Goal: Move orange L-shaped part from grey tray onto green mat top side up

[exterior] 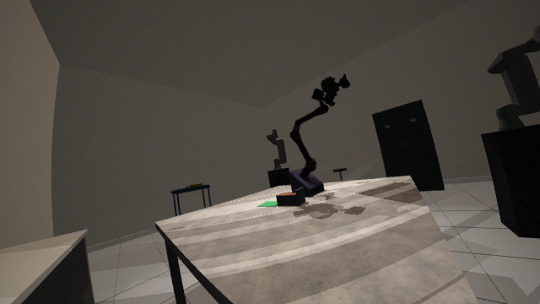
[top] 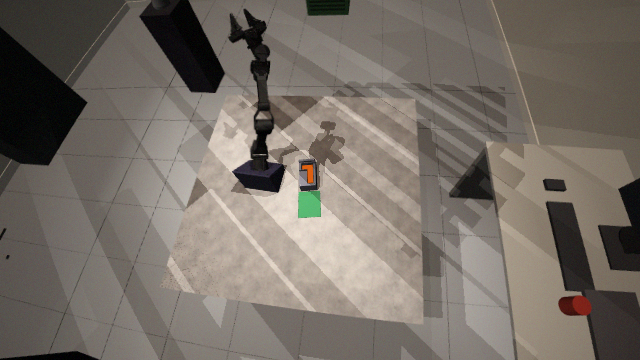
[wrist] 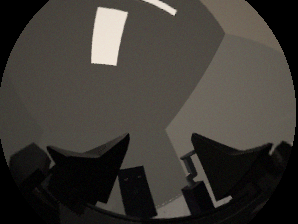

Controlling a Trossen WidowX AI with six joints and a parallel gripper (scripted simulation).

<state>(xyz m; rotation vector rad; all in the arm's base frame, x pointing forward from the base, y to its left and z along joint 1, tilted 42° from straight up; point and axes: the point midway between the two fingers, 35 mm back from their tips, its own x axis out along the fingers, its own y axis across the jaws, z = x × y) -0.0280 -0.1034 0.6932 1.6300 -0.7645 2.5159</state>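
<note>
The orange L-shaped part is 700 mm below my gripper tip, 350 mm to the right of it and 270 mm ahead of it. The rest, counted from my gripper tip: green mat: 760 mm below, 520 mm to the right, 310 mm ahead.
</note>
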